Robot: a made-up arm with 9 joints.
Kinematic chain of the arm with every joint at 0, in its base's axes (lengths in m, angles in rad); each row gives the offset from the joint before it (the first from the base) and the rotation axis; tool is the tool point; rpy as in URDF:
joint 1: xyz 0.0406 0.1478 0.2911 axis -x
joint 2: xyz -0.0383 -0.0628 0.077 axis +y
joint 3: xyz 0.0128 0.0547 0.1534 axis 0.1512 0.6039 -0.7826
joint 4: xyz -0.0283 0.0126 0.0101 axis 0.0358 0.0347 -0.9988
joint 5: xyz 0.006 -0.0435 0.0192 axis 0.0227 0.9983 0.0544
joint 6: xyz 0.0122 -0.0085 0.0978 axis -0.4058 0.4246 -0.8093
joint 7: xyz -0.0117 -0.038 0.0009 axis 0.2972 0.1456 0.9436
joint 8: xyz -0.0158 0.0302 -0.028 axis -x
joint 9: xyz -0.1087 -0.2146 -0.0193 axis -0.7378 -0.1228 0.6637
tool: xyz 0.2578 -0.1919 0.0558 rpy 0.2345 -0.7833 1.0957
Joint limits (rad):
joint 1: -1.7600..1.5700
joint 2: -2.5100..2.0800
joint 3: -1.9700..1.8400
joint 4: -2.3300..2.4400
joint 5: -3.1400..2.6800
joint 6: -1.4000..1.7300
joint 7: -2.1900..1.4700
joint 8: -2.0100..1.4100
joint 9: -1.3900..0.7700
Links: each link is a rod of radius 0.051 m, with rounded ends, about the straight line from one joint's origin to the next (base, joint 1, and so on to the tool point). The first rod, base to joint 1, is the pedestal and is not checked.
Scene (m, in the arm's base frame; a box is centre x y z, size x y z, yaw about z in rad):
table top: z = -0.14
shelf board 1: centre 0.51 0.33 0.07 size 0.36 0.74 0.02 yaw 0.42
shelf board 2: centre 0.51 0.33 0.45 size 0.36 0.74 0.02 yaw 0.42
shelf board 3: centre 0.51 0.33 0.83 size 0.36 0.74 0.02 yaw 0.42
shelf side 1: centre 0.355 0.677 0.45 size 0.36 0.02 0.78 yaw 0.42
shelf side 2: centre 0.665 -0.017 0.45 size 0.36 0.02 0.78 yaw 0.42
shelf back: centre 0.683 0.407 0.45 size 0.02 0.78 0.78 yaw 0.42
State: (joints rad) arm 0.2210 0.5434 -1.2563 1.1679 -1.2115 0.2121 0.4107 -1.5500 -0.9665
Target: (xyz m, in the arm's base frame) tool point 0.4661 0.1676 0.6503
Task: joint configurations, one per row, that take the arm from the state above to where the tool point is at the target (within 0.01 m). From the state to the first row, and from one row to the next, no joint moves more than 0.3 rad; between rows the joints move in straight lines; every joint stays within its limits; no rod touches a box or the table.
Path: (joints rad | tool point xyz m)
1: 0.2436 0.4012 -1.1160 1.1777 -1.0096 0.2663 0.5097 -1.5871 -0.7251 | 0.3858 0.1607 0.2668
2: 0.2663 0.2590 -0.9758 1.1875 -0.8078 0.3205 0.6086 -1.6242 -0.4837 | 0.3257 0.1338 0.2675
3: 0.2889 0.1168 -0.8355 1.1972 -0.6059 0.3748 0.7076 -1.6612 -0.2422 | 0.2605 0.1246 0.2743
4: 0.4796 0.0810 -0.8647 1.2888 -0.8173 0.3568 0.5964 -1.5874 -0.2747 | 0.2996 0.0560 0.3829
5: 0.6702 0.0453 -0.8938 1.3803 -1.0288 0.3388 0.4852 -1.5136 -0.3072 | 0.2939 0.0361 0.5193
6: 0.8609 0.0095 -0.9230 1.4718 -1.2402 0.3208 0.3740 -1.4397 -0.3397 | 0.2457 0.0692 0.6503
7: 0.6401 0.1281 -1.0933 1.3569 -1.3690 0.2375 0.3218 -1.4285 -0.5113 | 0.3521 0.0823 0.6415
8: 0.4192 0.2466 -1.2636 1.2419 -1.4977 0.1542 0.2696 -1.4173 -0.6829 | 0.4294 0.1200 0.6346
9: 0.1984 0.3652 -1.4338 1.1270 -1.6265 0.0709 0.2173 -1.4061 -0.8545 | 0.4661 0.1676 0.6503

